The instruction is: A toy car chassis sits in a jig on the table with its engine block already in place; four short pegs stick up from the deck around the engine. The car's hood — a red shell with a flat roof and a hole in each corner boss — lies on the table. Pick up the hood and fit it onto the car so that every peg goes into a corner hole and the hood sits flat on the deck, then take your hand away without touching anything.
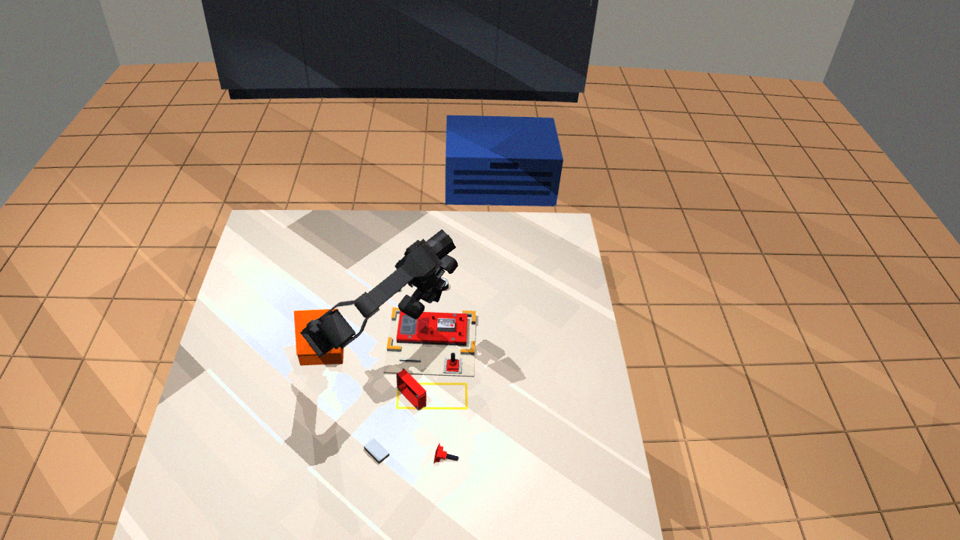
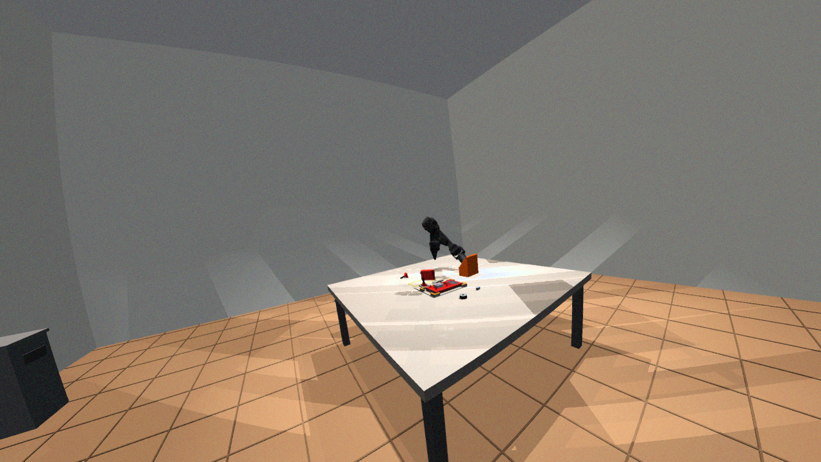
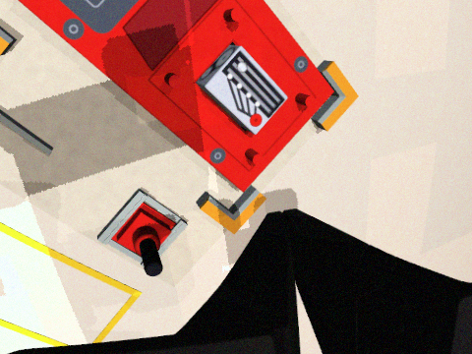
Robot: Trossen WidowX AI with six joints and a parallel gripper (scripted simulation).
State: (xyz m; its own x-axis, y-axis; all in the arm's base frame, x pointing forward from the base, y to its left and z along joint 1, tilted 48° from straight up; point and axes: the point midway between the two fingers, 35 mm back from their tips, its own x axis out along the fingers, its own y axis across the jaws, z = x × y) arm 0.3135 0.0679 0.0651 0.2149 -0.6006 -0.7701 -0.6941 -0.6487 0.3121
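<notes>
The red hood is 170 mm to the right of my gripper tip, 150 mm below it and 90 mm behind it.
</notes>
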